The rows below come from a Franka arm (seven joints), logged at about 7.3 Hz.
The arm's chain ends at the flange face. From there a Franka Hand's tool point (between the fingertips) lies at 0.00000 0.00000 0.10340 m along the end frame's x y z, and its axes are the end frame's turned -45 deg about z.
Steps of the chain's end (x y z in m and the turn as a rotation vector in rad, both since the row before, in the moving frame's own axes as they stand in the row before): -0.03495, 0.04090, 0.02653, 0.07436, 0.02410, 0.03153; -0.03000, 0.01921, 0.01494, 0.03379, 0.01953, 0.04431; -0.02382, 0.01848, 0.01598, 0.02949, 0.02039, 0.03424; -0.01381, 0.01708, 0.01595, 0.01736, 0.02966, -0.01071; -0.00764, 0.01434, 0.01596, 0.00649, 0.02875, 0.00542
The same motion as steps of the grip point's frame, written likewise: -0.04639, 0.00065, 0.02621, 0.03554, 0.06962, 0.03153; -0.03088, -0.00859, 0.01486, 0.01008, 0.03770, 0.04431; -0.02625, -0.00438, 0.01591, 0.00643, 0.03527, 0.03424; -0.01840, 0.00319, 0.01589, -0.00870, 0.03325, -0.01071; -0.01297, 0.00637, 0.01592, -0.01574, 0.02492, 0.00542
